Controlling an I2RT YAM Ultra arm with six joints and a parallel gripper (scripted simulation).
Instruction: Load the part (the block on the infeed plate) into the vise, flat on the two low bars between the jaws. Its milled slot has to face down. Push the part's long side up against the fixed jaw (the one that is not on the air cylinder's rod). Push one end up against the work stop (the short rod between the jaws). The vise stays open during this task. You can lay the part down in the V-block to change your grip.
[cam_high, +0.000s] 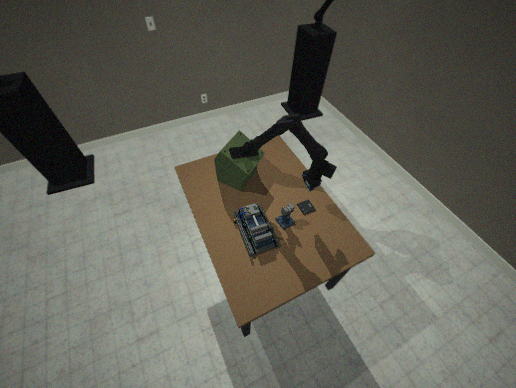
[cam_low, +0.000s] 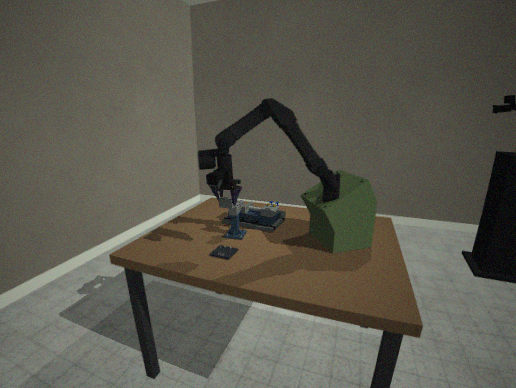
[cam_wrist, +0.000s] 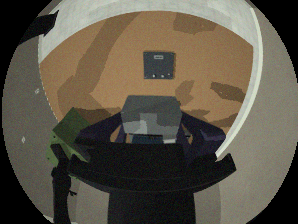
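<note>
Right now my hand is right at the part. From my hand the other things lie so: vise: 5 cm ahead, 35 cm to the right, 18 cm below; infeed plate: 1 cm ahead, 2 cm to the left, 22 cm below.
</note>
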